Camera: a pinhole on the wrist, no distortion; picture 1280 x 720 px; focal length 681.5 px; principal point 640.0 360.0 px. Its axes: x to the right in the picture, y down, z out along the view. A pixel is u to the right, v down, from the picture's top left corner.
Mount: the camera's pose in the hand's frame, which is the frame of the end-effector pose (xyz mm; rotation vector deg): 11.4 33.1 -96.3 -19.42 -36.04 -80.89
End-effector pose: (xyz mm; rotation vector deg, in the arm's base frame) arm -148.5 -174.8 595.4 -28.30 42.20 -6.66
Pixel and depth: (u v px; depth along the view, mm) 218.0 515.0 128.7
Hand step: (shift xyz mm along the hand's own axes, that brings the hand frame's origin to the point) 11.0 175.4 -37.0
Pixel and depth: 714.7 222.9 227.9
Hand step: -79.1 136.7 92.7
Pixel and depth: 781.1 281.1 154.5
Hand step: -36.5 93.2 42.6
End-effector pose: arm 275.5 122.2 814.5 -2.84 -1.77 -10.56
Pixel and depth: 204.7 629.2 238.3
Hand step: 49.5 306.3 16.5
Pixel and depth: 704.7 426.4 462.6
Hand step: -37.4 269.4 303.3
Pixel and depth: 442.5 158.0 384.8
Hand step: -182.6 326.5 126.8
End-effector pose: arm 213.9 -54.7 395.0 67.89 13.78 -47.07
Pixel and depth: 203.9 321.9 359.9
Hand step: -89.8 422.0 50.4
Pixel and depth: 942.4 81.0 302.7
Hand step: -167.0 79.9 205.4
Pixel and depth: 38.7 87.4 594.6
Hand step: -361.0 761.4 31.3
